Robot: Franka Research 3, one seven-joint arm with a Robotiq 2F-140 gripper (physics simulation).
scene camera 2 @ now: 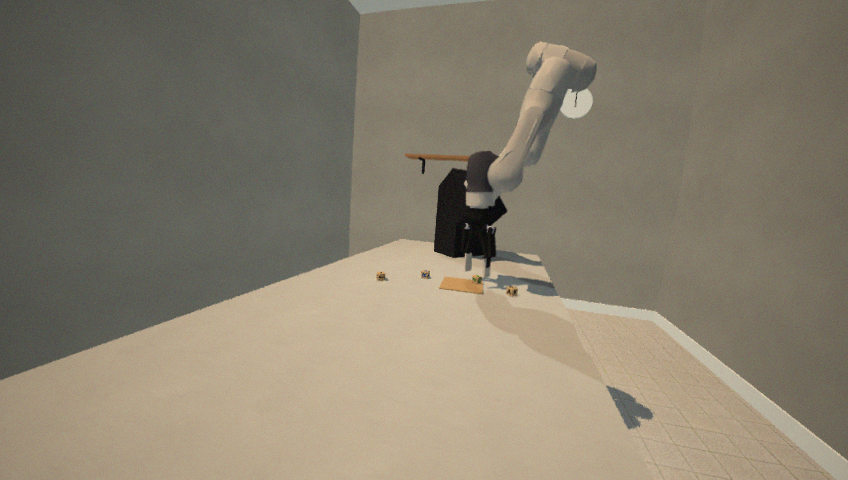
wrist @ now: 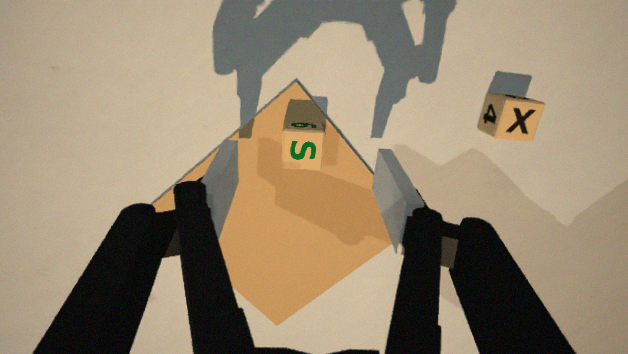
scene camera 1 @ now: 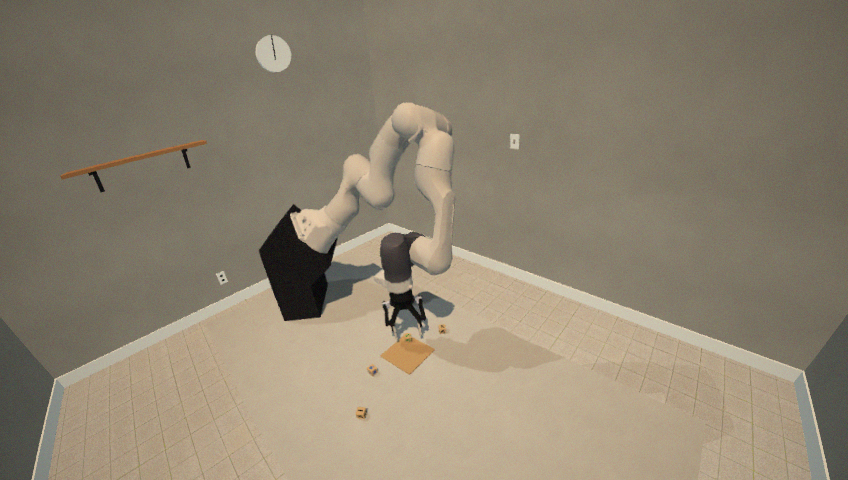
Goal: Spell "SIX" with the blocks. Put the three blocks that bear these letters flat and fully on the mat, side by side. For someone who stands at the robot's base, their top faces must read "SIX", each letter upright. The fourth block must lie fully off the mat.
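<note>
The S block (scene camera 1: 408, 337) (scene camera 2: 476, 279) (wrist: 303, 150) lies near one corner of the orange mat (scene camera 1: 410, 359) (scene camera 2: 458, 285) (wrist: 290, 280), turned at an angle to the mat's edges. Its green S faces up and looks sideways in the wrist view. My gripper (scene camera 1: 408, 334) (scene camera 2: 477, 271) (wrist: 307, 165) is partly open and empty above it, with fingers apart on either side. The X block (scene camera 1: 442, 328) (scene camera 2: 511, 290) (wrist: 520, 120) lies off the mat, black X up. A blue-marked block (scene camera 1: 372, 369) (scene camera 2: 425, 274) and a dark-marked block (scene camera 1: 361, 412) (scene camera 2: 380, 275) lie off the mat; their letters are too small to read.
The black robot pedestal (scene camera 1: 294, 273) (scene camera 2: 449, 220) stands behind the mat. The X block is beyond one finger, and the other two blocks lie on the mat's opposite side. Arm shadows fall across the mat and the floor around it.
</note>
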